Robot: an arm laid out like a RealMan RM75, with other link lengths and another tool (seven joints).
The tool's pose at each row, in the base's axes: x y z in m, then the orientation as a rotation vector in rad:
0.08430, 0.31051, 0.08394, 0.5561, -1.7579, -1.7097
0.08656, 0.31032, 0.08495, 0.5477, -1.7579, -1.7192
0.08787, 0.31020, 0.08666, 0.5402, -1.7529, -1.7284
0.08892, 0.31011, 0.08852, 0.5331, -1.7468, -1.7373
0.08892, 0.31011, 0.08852, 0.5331, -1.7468, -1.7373
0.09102, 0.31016, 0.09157, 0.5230, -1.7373, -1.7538
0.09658, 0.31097, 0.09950, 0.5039, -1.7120, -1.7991
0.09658, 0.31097, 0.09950, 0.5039, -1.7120, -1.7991
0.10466, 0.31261, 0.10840, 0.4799, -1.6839, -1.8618
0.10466, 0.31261, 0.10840, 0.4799, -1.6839, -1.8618
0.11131, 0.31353, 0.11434, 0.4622, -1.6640, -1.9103
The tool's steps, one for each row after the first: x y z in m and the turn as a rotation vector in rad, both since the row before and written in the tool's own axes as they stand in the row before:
-0.00136, 0.00126, -0.00165, -0.0059, -0.0081, -0.0004
-0.00064, 0.00185, -0.00092, -0.0086, -0.0046, 0.0002
-0.00045, 0.00197, -0.00070, -0.0090, -0.0037, 0.0004
0.00000, 0.00000, 0.00000, 0.0000, 0.0000, 0.0000
-0.00115, 0.00330, -0.00122, -0.0148, -0.0068, -0.0017
-0.00354, 0.00868, -0.00258, -0.0377, -0.0161, -0.0104
0.00000, 0.00000, 0.00000, 0.0000, 0.0000, 0.0000
-0.00597, 0.01010, -0.00309, -0.0466, -0.0262, -0.0184
0.00000, 0.00000, 0.00000, 0.0000, 0.0000, 0.0000
-0.00502, 0.00698, -0.00255, -0.0341, -0.0215, -0.0159

